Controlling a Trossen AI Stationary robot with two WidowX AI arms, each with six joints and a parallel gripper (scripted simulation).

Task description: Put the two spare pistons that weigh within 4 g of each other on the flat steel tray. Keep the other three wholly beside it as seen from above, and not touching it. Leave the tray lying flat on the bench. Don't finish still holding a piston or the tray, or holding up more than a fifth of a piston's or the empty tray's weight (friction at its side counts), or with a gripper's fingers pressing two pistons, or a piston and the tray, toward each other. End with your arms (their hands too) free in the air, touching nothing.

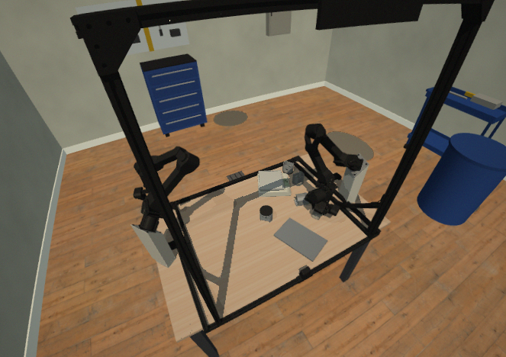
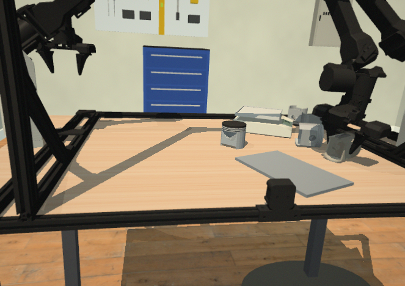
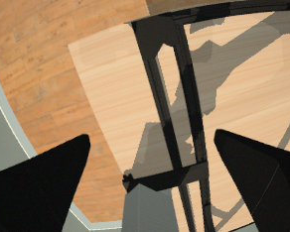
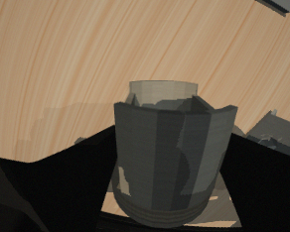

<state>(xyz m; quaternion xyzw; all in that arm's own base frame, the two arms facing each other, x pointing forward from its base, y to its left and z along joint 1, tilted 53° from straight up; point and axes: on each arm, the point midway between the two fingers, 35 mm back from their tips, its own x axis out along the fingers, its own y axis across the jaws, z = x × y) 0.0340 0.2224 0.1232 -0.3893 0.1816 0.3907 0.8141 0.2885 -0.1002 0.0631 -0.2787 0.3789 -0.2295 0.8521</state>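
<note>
Now: right hand 30 mm above the tan piston, 10 mm to the left of it and 10 mm short of it. Also, from my right hand: white weighing scale: 320 mm ahead, 140 mm to the left, 30 mm below; flat grey steel tray: 170 mm to the left, 90 mm behind, 60 mm below; dark-topped piston: 280 mm to the left, 100 mm ahead, 20 mm below.
</note>
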